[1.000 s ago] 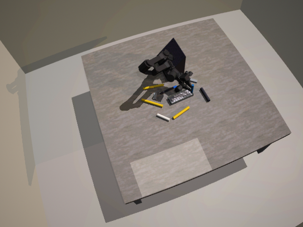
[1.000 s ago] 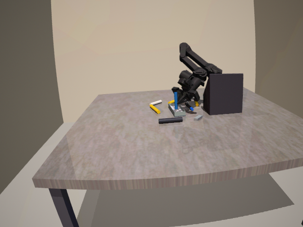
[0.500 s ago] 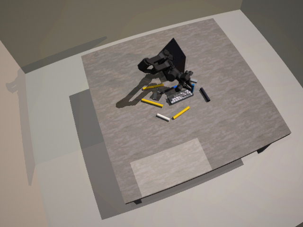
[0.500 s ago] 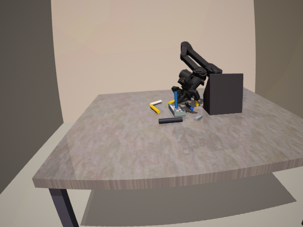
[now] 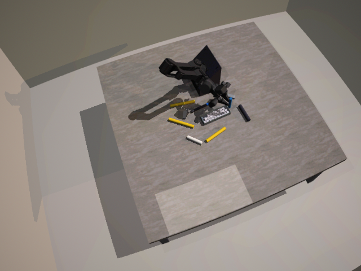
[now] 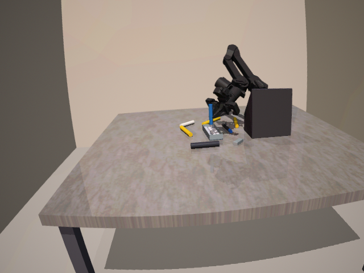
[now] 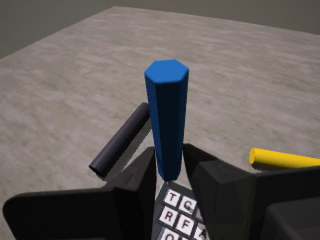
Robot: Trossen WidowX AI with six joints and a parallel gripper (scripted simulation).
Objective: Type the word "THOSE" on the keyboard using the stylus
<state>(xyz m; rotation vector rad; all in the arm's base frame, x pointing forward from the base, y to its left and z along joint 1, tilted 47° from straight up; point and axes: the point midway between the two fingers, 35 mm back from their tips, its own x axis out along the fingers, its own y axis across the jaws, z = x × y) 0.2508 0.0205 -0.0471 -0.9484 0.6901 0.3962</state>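
Now: gripper tip 90 mm to the right of the black cylinder, 90 mm above it and 40 mm short of it. Round my gripper tip: blue stylus: 20 mm below; grey-white cylinder: 260 mm to the right, 100 mm ahead, 90 mm below; grey block: 110 mm behind, 100 mm below, 70 mm to the left.
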